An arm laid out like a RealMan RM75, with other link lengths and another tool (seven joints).
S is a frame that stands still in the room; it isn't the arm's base.
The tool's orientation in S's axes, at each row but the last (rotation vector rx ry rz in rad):
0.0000, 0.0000, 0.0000
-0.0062, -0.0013, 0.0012
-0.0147, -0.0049, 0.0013
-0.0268, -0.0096, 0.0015
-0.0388, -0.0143, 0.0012
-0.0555, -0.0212, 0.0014
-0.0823, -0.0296, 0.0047
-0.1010, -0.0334, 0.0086
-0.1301, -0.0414, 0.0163
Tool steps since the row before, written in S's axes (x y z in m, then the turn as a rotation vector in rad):
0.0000, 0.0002, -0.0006, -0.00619, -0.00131, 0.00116
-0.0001, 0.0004, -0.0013, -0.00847, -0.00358, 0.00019
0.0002, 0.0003, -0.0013, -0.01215, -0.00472, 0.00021
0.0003, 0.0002, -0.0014, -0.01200, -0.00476, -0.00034
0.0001, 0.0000, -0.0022, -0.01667, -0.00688, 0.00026
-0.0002, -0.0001, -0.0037, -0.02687, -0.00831, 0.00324
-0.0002, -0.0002, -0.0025, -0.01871, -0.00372, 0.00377
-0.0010, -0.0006, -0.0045, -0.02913, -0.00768, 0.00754
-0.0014, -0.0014, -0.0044, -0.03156, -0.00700, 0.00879
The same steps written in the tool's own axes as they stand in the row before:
0.0000, 0.0002, -0.0006, -0.00619, -0.00131, 0.00116
-0.0001, 0.0004, -0.0013, -0.00847, -0.00357, 0.00018
0.0002, 0.0003, -0.0013, -0.01216, -0.00471, 0.00020
0.0003, 0.0002, -0.0014, -0.01201, -0.00473, -0.00035
0.0001, 0.0001, -0.0022, -0.01667, -0.00687, 0.00023
-0.0003, 0.0001, -0.0037, -0.02681, -0.00846, 0.00334
-0.0003, 0.0000, -0.0025, -0.01861, -0.00395, 0.00401
-0.0012, -0.0001, -0.0045, -0.02894, -0.00820, 0.00771
-0.0016, -0.0008, -0.0045, -0.03131, -0.00765, 0.00914

